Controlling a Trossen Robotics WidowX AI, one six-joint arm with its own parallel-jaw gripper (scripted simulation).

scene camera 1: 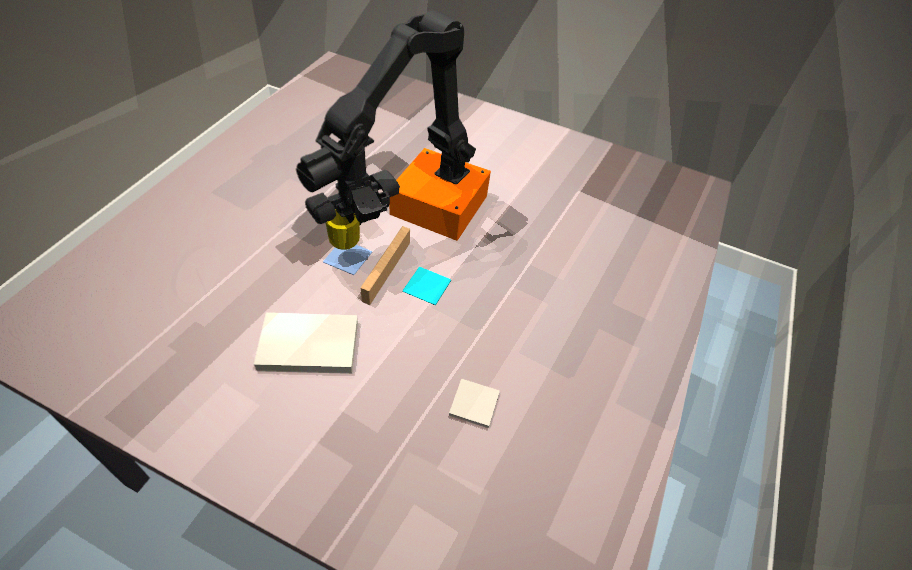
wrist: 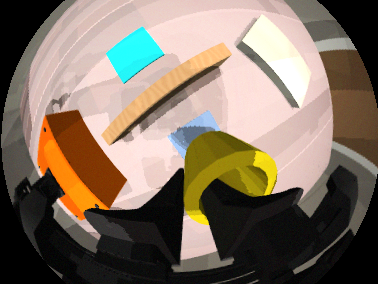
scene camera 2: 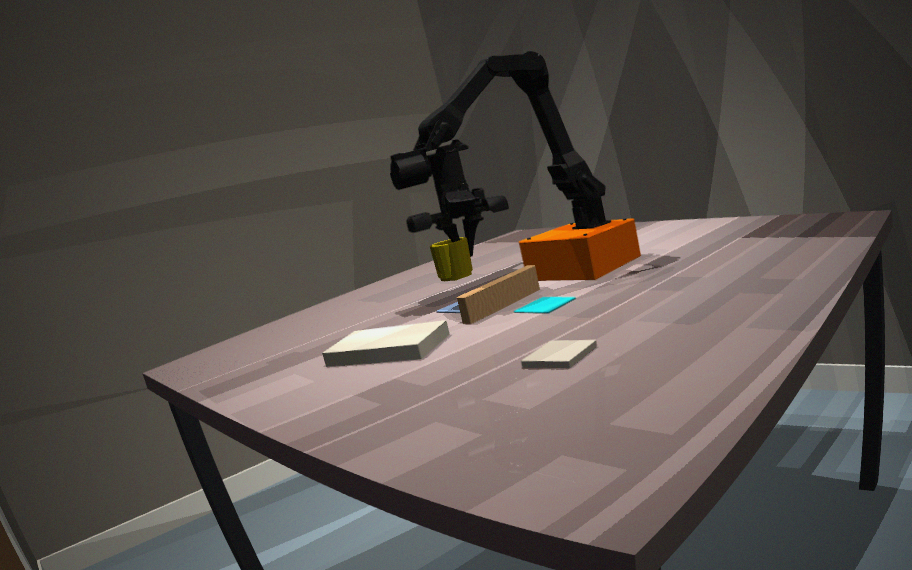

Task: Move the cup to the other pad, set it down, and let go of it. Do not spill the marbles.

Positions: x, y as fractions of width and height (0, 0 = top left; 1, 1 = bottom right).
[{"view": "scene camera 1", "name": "yellow cup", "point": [0.38, 0.41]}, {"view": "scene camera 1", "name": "cream slab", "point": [0.34, 0.60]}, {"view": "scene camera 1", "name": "cream tile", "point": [0.52, 0.71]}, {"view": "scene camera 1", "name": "wooden bar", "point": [0.41, 0.50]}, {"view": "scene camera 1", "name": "blue pad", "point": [0.38, 0.46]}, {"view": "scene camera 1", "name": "cyan pad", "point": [0.47, 0.50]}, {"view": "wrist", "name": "gripper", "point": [0.50, 0.60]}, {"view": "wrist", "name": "yellow cup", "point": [0.57, 0.54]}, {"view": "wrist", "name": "cream slab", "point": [0.70, 0.16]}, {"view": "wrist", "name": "wooden bar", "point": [0.47, 0.28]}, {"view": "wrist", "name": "blue pad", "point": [0.54, 0.43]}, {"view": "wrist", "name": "cyan pad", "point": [0.34, 0.20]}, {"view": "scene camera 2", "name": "gripper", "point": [0.51, 0.45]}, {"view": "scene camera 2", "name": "yellow cup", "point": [0.50, 0.46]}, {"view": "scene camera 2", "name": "cream tile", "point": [0.62, 0.62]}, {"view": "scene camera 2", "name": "wooden bar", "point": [0.53, 0.53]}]
